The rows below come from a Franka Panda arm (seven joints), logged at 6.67 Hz.
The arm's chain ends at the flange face. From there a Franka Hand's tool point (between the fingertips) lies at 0.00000 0.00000 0.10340 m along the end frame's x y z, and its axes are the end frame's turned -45 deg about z.
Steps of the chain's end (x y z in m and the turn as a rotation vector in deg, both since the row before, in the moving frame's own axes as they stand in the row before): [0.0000, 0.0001, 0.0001, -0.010, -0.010, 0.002]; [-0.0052, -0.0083, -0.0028, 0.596, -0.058, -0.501]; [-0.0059, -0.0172, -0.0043, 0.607, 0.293, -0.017]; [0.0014, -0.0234, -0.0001, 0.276, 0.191, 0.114]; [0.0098, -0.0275, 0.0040, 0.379, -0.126, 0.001]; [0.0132, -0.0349, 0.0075, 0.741, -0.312, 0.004]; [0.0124, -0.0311, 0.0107, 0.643, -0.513, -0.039]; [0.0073, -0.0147, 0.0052, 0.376, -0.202, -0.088]
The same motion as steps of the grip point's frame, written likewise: [-0.0001, 0.0001, 0.0001, 0.000, -0.014, 0.002]; [0.0029, -0.0104, -0.0028, 0.462, 0.380, -0.501]; [0.0091, -0.0167, -0.0043, 0.222, 0.636, -0.017]; [0.0181, -0.0157, -0.0001, 0.060, 0.330, 0.114]; [0.0267, -0.0132, 0.0040, 0.357, 0.179, 0.001]; [0.0346, -0.0167, 0.0075, 0.745, 0.303, 0.004]; [0.0309, -0.0147, 0.0107, 0.817, 0.092, -0.039]; [0.0158, -0.0060, 0.0052, 0.409, 0.123, -0.088]
